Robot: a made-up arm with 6 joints.
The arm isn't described. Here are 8 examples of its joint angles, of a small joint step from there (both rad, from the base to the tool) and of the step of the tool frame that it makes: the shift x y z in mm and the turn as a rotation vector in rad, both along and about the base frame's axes.
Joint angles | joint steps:
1: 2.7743 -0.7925 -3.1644 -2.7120 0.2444 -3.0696 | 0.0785 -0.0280 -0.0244 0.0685 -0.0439 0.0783
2: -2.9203 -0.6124 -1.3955 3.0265 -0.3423 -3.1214 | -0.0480 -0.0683 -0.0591 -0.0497 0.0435 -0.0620
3: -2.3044 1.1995 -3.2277 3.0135 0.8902 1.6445 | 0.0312 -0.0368 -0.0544 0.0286 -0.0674 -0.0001
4: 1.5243 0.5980 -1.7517 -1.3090 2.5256 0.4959 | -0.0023 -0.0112 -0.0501 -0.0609 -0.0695 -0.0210
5: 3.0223 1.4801 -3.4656 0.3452 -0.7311 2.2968 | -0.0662 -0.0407 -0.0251 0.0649 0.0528 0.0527
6: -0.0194 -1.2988 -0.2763 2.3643 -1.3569 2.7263 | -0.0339 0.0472 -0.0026 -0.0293 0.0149 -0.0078
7: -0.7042 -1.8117 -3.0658 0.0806 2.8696 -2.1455 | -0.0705 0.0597 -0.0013 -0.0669 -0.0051 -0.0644
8: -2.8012 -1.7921 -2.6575 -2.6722 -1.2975 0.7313 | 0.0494 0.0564 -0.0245 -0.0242 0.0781 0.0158
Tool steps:
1: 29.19 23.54 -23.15 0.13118 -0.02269 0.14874
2: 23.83 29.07 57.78 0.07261 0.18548 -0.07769
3: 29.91 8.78 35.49 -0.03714 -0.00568 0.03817
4: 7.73 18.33 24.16 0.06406 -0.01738 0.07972
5: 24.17 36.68 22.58 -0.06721 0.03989 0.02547
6: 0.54 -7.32 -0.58 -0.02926 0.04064 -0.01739
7: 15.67 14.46 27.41 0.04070 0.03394 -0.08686
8: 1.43 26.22 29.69 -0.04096 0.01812 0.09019
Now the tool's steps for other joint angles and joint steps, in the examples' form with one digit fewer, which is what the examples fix.
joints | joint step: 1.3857 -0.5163 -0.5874 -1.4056 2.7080 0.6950 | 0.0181 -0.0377 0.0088 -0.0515 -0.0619 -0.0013
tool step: 4.6 10.4 7.6 0.0331 -0.0246 0.0953
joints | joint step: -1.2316 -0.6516 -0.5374 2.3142 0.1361 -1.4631 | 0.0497 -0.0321 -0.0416 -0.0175 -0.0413 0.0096
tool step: 14.1 0.2 31.2 -0.0485 0.0004 0.0242
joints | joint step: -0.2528 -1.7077 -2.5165 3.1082 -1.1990 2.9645 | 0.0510 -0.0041 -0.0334 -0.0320 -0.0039 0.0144
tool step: -13.6 -24.8 -9.6 0.0216 -0.0402 0.0510
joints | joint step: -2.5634 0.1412 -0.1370 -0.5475 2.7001 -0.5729 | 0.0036 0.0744 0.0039 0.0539 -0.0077 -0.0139
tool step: 13.5 -0.3 -0.1 0.0357 -0.0657 -0.0632
